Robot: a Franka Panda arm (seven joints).
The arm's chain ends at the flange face. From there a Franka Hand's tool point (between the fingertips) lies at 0.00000 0.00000 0.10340 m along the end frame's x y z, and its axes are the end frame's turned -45 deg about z.
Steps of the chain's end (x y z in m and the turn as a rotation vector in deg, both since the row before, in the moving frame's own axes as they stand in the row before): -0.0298, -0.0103, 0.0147, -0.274, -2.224, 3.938; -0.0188, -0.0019, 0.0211, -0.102, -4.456, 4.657; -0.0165, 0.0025, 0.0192, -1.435, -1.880, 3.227; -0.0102, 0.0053, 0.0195, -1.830, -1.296, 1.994; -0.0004, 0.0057, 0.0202, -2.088, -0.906, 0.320
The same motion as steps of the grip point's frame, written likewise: -0.0169, -0.0310, 0.0146, 1.379, -1.766, 3.938; -0.0175, -0.0204, 0.0208, 3.079, -3.223, 4.657; -0.0176, -0.0106, 0.0191, 0.315, -2.344, 3.227; -0.0150, -0.0029, 0.0194, -0.378, -2.210, 1.994; -0.0081, 0.0052, 0.0201, -0.836, -2.117, 0.320
